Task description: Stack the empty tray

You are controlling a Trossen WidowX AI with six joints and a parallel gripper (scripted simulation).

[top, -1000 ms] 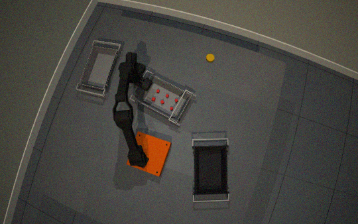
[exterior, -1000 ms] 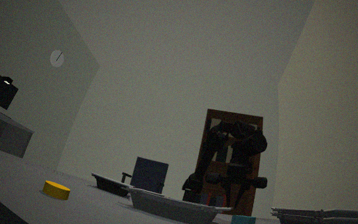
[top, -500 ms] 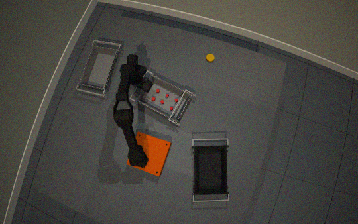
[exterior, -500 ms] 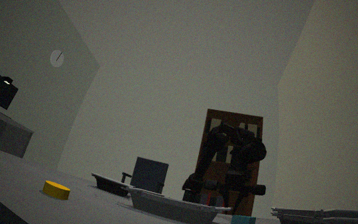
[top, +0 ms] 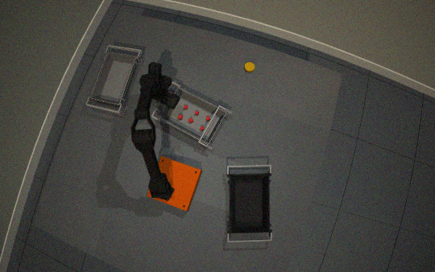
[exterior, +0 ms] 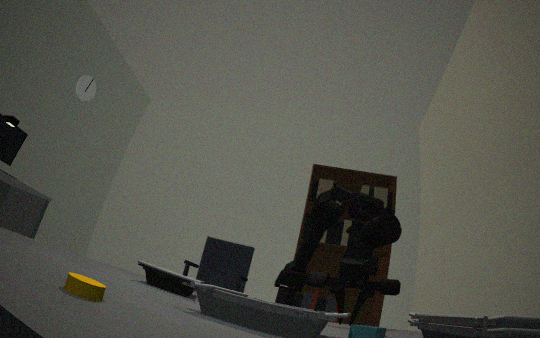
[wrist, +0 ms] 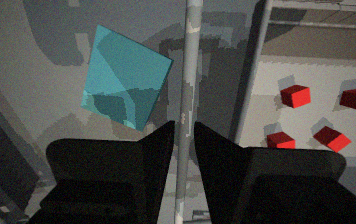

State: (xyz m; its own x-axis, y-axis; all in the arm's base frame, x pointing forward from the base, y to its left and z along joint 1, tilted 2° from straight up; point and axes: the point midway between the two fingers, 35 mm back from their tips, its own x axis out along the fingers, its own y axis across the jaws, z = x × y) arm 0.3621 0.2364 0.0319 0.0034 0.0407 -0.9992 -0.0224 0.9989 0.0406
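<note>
Right now my gripper tip is 3 cm short of the teal cube, 5 cm to the right of it and 2 cm above it. From my gripper tip the other things lie so: yellow disc: 36 cm ahead, 27 cm to the right, 3 cm below; then dark tray: 22 cm behind, 59 cm to the right; then red block: 2 cm behind, 23 cm to the right, 3 cm below.
</note>
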